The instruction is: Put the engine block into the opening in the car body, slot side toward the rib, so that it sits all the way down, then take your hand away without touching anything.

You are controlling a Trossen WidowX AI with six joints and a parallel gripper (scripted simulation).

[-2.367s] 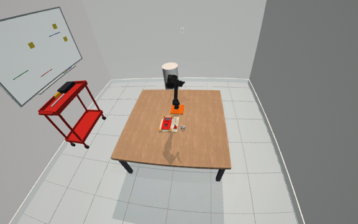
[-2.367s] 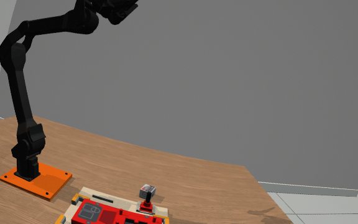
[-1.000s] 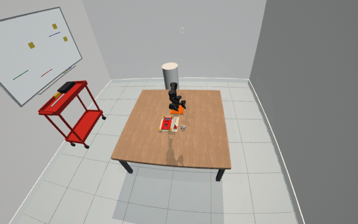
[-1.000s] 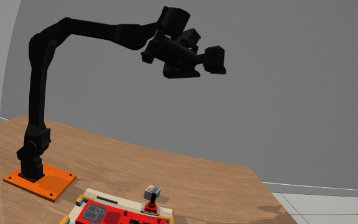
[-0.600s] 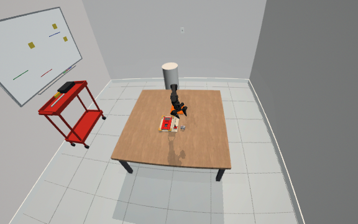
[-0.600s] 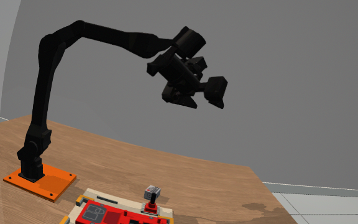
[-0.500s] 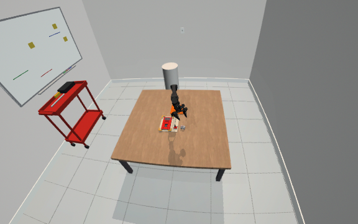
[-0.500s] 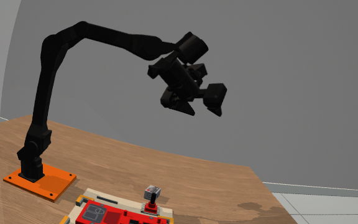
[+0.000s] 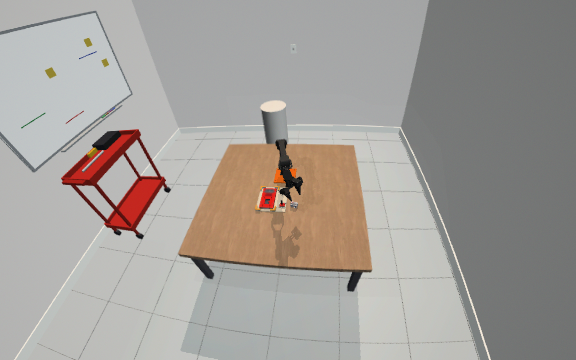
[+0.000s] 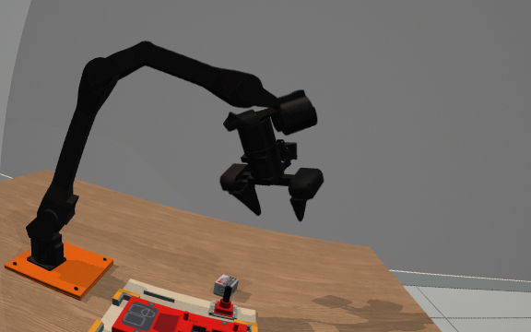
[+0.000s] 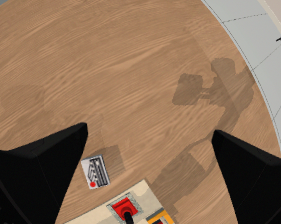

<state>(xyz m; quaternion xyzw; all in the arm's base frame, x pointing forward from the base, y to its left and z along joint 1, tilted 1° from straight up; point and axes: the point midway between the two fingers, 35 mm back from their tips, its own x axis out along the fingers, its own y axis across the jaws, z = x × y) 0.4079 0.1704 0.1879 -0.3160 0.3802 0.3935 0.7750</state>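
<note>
Right now my gripper tip is 160 mm above the engine block, 70 mm past it and 30 mm to the left of it.
</note>
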